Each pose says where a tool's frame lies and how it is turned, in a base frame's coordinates. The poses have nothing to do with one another.
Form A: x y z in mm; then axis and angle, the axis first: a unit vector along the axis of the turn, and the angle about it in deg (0 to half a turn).
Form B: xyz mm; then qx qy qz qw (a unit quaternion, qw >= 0). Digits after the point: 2 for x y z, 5 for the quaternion.
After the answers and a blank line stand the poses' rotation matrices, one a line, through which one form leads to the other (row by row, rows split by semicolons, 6 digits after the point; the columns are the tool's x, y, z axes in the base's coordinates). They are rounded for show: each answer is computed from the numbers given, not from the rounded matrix.
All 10 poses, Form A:
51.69 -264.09 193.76 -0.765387 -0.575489 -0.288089 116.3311
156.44 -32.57 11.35 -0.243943 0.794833 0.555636 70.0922
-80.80 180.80 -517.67 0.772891 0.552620 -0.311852 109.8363
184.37 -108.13 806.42 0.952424 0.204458 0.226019 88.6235
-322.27 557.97 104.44 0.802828 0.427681 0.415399 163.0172
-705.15 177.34 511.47 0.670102 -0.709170 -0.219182 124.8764
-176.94 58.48 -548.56 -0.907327 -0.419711 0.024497 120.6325
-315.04 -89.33 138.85 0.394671 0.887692 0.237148 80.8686
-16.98 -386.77 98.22 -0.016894 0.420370 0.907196 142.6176
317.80 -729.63 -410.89 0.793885 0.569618 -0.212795 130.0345
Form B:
51.69 -264.09 193.76 -0.65025 -0.48892 -0.24475 0.52747
156.44 -32.57 11.35 -0.14008 0.45642 0.31907 0.81869
-80.80 180.80 -517.67 0.63248 0.45223 -0.25520 0.57475
184.37 -108.13 806.42 0.66533 0.14283 0.15789 0.71555
-322.27 557.97 104.44 0.79403 0.42299 0.41085 0.14766
-705.15 177.34 511.47 0.59405 -0.62869 -0.19431 0.46271
-176.94 58.48 -548.56 -0.78826 -0.36463 0.02128 0.49521
-315.04 -89.33 138.85 0.25597 0.57574 0.15381 0.76115
-16.98 -386.77 98.22 -0.01600 0.39820 0.85935 0.32047
317.80 -729.63 -410.89 0.71961 0.51632 -0.19288 0.42235

0.402103 0.894045 -0.197476; 0.377648 0.034531 0.925305; 0.834083 -0.446644 -0.323749
0.379753 -0.650304 0.657946; 0.394561 0.757149 0.520623; -0.836726 0.061892 0.544114
0.460730 0.865397 0.197014; 0.278701 0.069683 -0.957847; -0.842647 0.496217 -0.209082
0.909344 -0.035901 0.414494; 0.416007 0.064821 -0.907048; 0.005696 0.997251 0.073880
0.304566 0.550404 0.777364; 0.793067 -0.598547 0.113076; 0.527526 0.582063 -0.618805
0.133992 -0.567135 -0.812653; -0.926763 0.218689 -0.305426; 0.350936 0.794061 -0.496297
0.733179 0.553773 -0.394694; 0.595930 -0.243615 0.765192; 0.327590 -0.796233 -0.508624
0.289744 0.060604 0.955183; 0.528889 0.821641 -0.212563; -0.797700 0.566775 0.206013
-0.794089 -0.563532 0.227716; 0.538043 -0.477476 0.694642; -0.282724 0.674128 0.682362
0.392415 0.906024 0.158530; 0.580168 -0.110072 -0.807025; -0.713734 0.408663 -0.568840

